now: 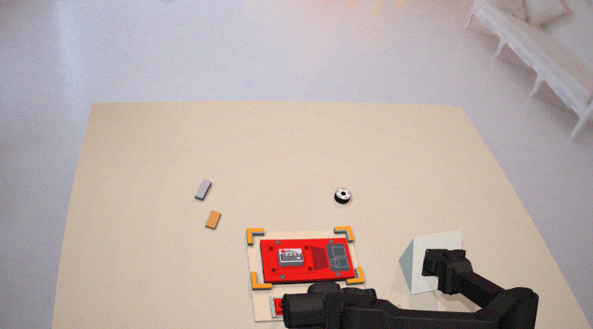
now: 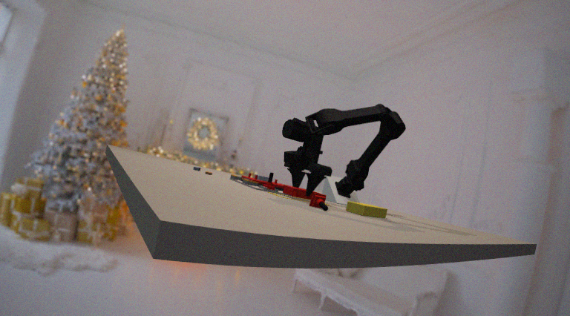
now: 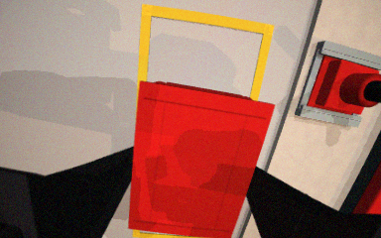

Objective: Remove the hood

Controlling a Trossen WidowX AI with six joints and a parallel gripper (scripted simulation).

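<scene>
The red hood is 10 mm above my gripper tip. Also, from my gripper tip: yellow-green slab: 150 mm behind, 150 mm to the left; then orange block: 220 mm ahead, 310 mm to the right, 10 mm below; then pale fixture plate: 20 mm ahead, 190 mm to the right, 10 mm below.
</scene>
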